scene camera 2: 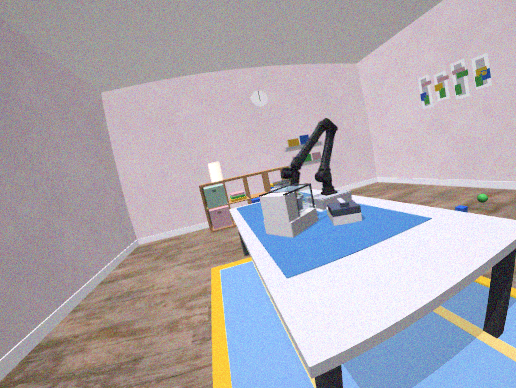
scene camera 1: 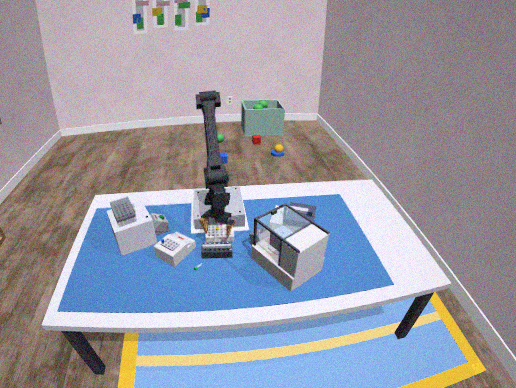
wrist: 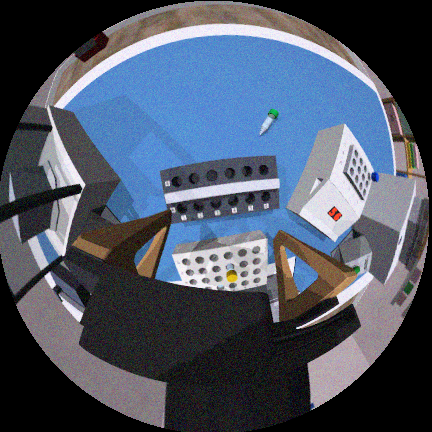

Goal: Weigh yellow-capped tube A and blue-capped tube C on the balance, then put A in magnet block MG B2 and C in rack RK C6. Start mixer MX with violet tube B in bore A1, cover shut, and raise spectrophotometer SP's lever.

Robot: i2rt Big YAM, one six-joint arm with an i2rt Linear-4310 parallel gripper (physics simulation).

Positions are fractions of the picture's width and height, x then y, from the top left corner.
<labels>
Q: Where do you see a grey mixer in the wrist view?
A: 0.90,0.51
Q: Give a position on a balance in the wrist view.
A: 0.14,0.41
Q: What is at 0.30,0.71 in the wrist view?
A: My gripper.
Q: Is my gripper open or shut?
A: Open.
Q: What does my gripper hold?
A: Nothing.
</labels>
